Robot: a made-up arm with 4 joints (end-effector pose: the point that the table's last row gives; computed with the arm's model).
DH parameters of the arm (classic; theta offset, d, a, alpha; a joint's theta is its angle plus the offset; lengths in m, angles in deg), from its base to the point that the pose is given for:
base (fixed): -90 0.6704 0.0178 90
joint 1: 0 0.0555 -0.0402 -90
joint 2: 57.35 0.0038 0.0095 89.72
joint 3: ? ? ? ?
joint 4: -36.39 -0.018 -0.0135 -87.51
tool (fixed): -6.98 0.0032 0 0
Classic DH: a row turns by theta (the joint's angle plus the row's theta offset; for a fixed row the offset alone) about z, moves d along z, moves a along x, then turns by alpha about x.
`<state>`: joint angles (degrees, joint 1 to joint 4).
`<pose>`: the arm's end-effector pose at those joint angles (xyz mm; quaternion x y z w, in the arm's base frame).
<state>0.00 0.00 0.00 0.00</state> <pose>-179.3 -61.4 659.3 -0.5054 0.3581 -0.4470 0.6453</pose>
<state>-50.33 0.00 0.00 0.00</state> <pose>-179.3 -37.1 629.7 -0.1830 0.5142 -0.2523 0.7990</pose>
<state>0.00 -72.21 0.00 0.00</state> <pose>-173.2 114.7 659.3 -0.1973 0.5872 -0.7414 0.2580</pose>
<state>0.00 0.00 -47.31 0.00</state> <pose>-170.2 -67.0 714.7 -0.4736 0.6438 -0.1625 0.5786</pose>
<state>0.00 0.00 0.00 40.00</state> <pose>-187.6 -65.7 657.4 -0.5944 0.1066 -0.2539 0.7555</pose>
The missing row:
joint 3: 0.55 0.1518 -0.0597 -76.45
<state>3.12 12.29 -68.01 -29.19</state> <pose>-127.9 -90.6 731.1 -0.5328 0.7845 -0.1052 0.2996</pose>
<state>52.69 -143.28 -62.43 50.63</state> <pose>-25.5 146.2 556.2 0.0927 0.1231 -0.8836 0.4421</pose>
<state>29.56 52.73 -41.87 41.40</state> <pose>-58.9 -98.8 762.7 -0.7629 0.1924 0.2825 0.5488</pose>
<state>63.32 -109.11 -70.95 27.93</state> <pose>-120.0 119.1 548.3 -0.0138 0.3048 -0.7890 0.5332</pose>
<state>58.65 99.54 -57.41 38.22</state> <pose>60.1 0.7 749.1 -0.7884 0.2803 0.5400 0.0911</pose>
